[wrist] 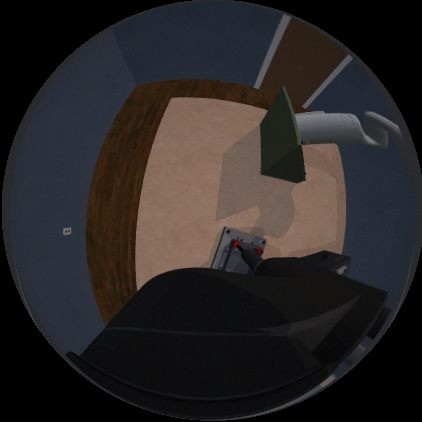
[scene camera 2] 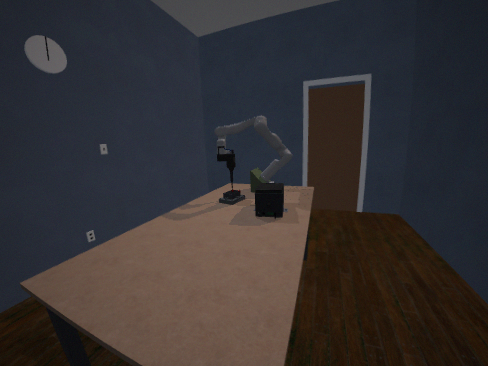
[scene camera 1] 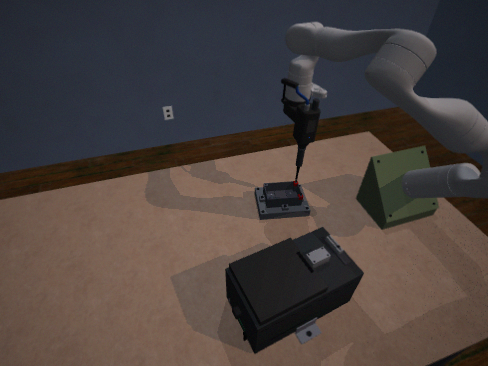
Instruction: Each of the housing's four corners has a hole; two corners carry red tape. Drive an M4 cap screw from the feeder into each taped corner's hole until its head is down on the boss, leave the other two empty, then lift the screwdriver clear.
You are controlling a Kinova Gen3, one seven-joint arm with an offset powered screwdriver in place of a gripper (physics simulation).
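Frame: origin at the arm's base, x left, y ahead, z down, level; metres.
Seen in the pictures: hand, its tool point: (wrist: pixel 237 245) (scene camera 2: pixel 232 188) (scene camera 1: pixel 296 179); arm's base, origin of its link: (wrist: pixel 298 130) (scene camera 2: pixel 264 177) (scene camera 1: pixel 413 184).
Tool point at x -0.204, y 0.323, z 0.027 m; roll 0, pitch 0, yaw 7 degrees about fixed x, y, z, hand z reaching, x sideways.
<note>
Pixels of each thing's top centre, then the offset from my tool point to it. "pt": a spot on its surface instead.
- dark housing, centre of its top: (wrist: pixel 241 267) (scene camera 1: pixel 282 189) (scene camera 2: pixel 231 191) dy +0.061, dx +0.016, dz +0.012 m
- grey baseplate, centre of its top: (wrist: pixel 238 263) (scene camera 1: pixel 282 195) (scene camera 2: pixel 232 195) dy +0.061, dx +0.016, dz +0.038 m
- black box feeder, centre of its top: (scene camera 1: pixel 296 264) (scene camera 2: pixel 270 183) dy +0.224, dx +0.332, dz -0.091 m
- silver block, a spot on its surface: (scene camera 1: pixel 318 256) pt dy +0.164, dx +0.334, dz -0.090 m
- small metal bracket, a spot on its surface: (scene camera 1: pixel 305 336) pt dy +0.232, dx +0.431, dz +0.079 m
The dark housing (scene camera 1: pixel 283 202) (scene camera 2: pixel 231 194) sits on a grey baseplate (scene camera 1: pixel 272 215) (wrist: pixel 246 235). Red tape marks its back right corner (scene camera 1: pixel 295 183) (wrist: pixel 236 244) and its front right corner (scene camera 1: pixel 300 197) (wrist: pixel 260 251) as scene camera 1 sees them. My screwdriver (scene camera 1: pixel 297 177) (scene camera 2: pixel 232 187) (wrist: pixel 241 247) points down, nearly upright, with its bit tip at the back right taped corner. Whether a screw is on the bit or in that hole is too small to tell. The front right hole's contents are also unclear. The black box feeder (scene camera 1: pixel 280 280) (scene camera 2: pixel 269 201) stands nearer scene camera 1, with a silver block (scene camera 1: pixel 318 256) on top.
A green wedge (scene camera 1: pixel 400 175) (scene camera 2: pixel 256 181) (wrist: pixel 281 145) with holes in its sloped face stands right of the housing in scene camera 1, close to the arm's lower links. A small metal bracket (scene camera 1: pixel 305 336) sticks out at the feeder's foot. A wall is behind the table.
</note>
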